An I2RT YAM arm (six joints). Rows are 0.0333 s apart.
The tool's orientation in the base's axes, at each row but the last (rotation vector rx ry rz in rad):
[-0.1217 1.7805 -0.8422]
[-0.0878 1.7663 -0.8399]
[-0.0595 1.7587 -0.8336]
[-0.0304 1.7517 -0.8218]
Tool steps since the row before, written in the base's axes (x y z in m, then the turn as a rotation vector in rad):
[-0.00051 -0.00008 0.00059 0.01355 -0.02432 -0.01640]
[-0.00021 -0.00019 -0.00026 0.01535 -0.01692 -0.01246]
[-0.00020 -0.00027 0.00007 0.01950 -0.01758 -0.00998]
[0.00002 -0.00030 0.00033 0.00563 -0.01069 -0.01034]
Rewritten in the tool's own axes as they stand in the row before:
[-0.00023 -0.00057 -0.00049 0.01921 -0.00404 0.02567]
[0.00038 -0.00006 -0.00006 0.01199 -0.00018 0.02309]
[0.00013 -0.00031 -0.00004 0.00873 -0.00056 0.02669]
[-0.00016 -0.00040 0.00013 0.01110 -0.00040 0.01138]

